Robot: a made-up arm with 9 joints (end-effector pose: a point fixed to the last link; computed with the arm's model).
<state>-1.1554 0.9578 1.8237 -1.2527 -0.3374 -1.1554 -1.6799 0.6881 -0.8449</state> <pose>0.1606 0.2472 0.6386 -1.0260 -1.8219 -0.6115</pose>
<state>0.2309 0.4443 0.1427 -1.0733 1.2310 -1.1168 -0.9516 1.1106 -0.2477</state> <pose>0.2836 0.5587 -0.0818 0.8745 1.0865 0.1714</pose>
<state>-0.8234 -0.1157 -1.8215 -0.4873 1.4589 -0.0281 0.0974 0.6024 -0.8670</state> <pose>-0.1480 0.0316 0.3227 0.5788 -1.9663 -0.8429</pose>
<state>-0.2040 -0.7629 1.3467 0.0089 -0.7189 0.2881 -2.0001 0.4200 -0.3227</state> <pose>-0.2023 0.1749 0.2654 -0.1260 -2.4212 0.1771</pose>
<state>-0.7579 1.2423 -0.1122 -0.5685 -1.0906 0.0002 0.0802 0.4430 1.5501</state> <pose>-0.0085 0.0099 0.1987 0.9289 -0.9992 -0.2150</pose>
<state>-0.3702 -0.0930 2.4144 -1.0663 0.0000 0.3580 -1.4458 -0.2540 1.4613</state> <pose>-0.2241 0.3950 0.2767 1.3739 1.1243 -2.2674</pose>
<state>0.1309 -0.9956 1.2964 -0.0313 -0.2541 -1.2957 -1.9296 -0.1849 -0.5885</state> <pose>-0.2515 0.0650 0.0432 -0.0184 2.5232 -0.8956</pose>
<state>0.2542 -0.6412 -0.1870 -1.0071 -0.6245 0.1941 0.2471 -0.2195 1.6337</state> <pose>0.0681 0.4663 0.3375 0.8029 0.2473 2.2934</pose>
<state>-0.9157 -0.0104 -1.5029 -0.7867 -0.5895 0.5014 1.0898 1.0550 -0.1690</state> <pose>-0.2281 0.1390 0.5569 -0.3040 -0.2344 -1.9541</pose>
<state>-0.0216 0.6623 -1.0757 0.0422 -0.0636 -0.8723 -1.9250 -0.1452 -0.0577</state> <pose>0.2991 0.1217 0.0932 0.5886 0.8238 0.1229</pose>
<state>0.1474 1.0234 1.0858 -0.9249 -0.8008 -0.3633 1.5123 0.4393 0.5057</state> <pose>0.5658 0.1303 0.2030 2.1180 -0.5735 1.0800</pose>
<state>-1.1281 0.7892 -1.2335 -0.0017 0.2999 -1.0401 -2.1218 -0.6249 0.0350</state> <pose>0.3172 0.1505 0.1488 0.8050 0.6351 0.3603</pose>
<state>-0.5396 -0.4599 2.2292 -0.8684 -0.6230 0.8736 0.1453 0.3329 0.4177</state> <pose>-0.2040 0.4728 -0.0818 2.3131 -0.0385 -1.7489</pose>
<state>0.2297 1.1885 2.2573 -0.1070 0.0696 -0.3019 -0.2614 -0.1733 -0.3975</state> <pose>-0.1025 -0.0271 0.1438 -0.2592 -1.8570 -0.7675</pose>
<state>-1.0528 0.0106 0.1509 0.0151 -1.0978 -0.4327 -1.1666 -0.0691 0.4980</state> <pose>-0.1545 0.2110 0.2517 0.3948 -1.8179 -1.1441</pose>
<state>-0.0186 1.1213 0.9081 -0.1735 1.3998 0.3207 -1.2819 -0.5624 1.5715</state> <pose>0.2234 -0.0984 -0.0956 1.8167 -2.0528 0.2698</pose>
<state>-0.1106 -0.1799 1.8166 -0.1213 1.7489 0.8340 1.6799 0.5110 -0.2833</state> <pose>0.1193 0.0430 0.2377 -0.7454 0.1406 -1.1934</pose>
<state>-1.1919 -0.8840 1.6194 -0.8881 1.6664 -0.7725 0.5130 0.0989 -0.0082</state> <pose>-0.0212 0.3671 0.1913 -1.2043 1.6419 1.0581</pose>
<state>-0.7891 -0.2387 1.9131 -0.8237 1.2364 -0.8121 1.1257 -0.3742 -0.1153</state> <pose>0.2682 0.2839 0.3120 2.1792 -1.9772 -0.0667</pose>
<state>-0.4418 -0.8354 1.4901 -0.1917 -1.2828 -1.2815 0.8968 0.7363 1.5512</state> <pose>0.0978 0.6119 0.0831 -0.0485 1.7859 1.7135</pose>
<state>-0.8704 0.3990 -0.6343 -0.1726 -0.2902 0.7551 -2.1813 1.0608 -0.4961</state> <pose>0.0953 0.5476 0.1815 1.4270 1.1076 1.2790</pose>
